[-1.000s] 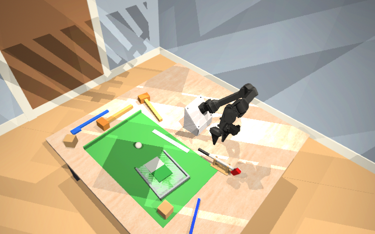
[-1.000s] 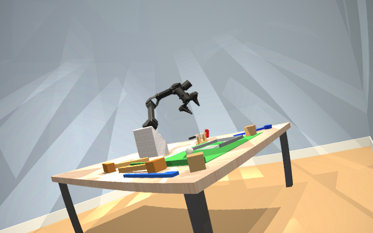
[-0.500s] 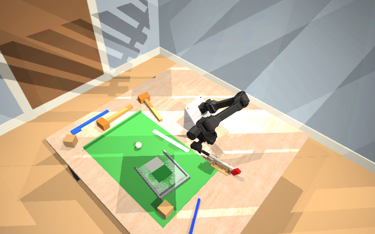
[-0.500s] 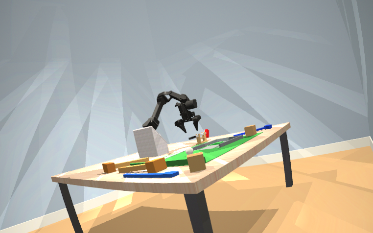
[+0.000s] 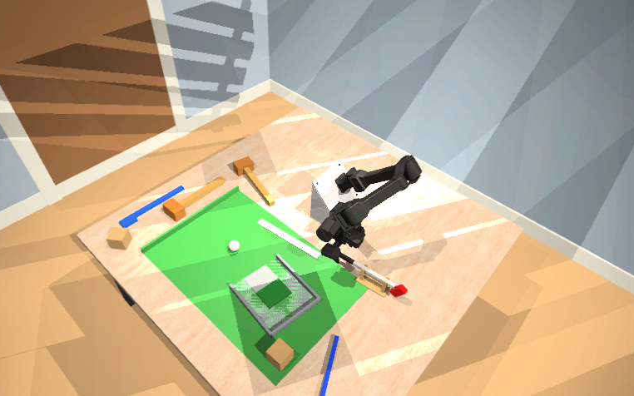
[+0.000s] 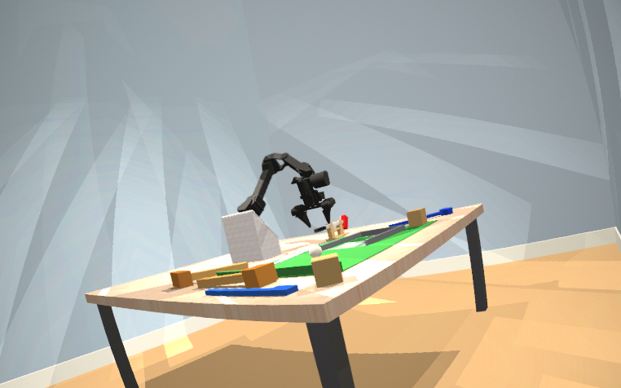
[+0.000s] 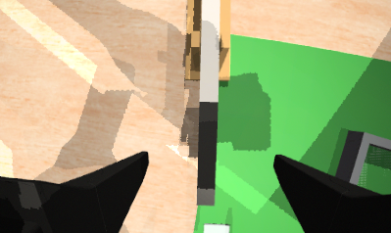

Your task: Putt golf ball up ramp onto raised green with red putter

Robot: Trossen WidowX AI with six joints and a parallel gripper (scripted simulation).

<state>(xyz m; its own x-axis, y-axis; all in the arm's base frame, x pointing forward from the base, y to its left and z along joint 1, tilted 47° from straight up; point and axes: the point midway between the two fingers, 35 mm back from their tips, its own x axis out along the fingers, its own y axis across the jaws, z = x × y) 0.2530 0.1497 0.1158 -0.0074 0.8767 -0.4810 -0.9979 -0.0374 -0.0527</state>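
Right now the white bar is 30 mm ahead of my gripper tip, 250 mm to the right of it and 70 mm below it. The rest, counted from my gripper tip: green mat 220 mm ahead, 250 mm to the right, 80 mm below; blue putter 380 mm ahead, 210 mm to the left, 60 mm below; white golf ball 200 mm ahead, 370 mm to the right, 50 mm below.
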